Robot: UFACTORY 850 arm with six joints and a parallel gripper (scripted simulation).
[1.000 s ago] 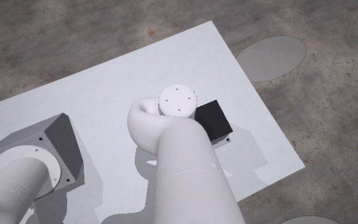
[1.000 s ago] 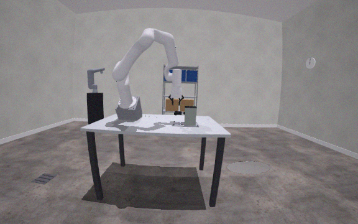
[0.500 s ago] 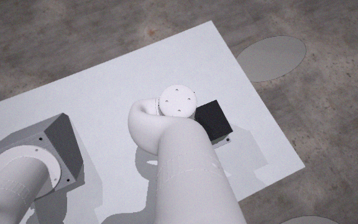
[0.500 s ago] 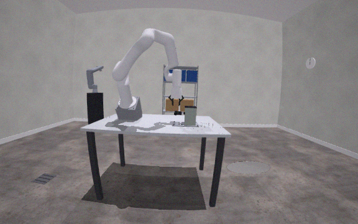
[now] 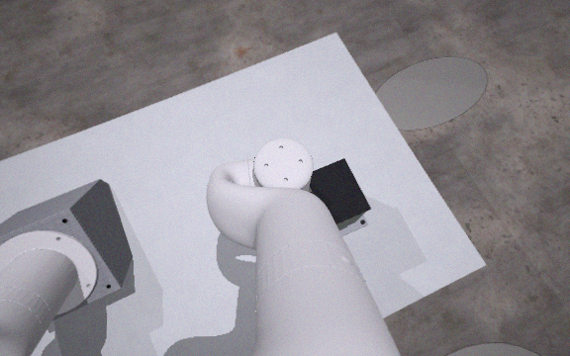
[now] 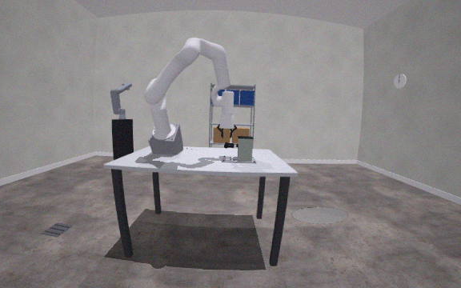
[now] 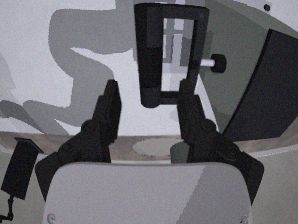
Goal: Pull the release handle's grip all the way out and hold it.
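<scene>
Right now my hand is 10 cm short of the thin mounting plate and 17 cm above it.
</scene>
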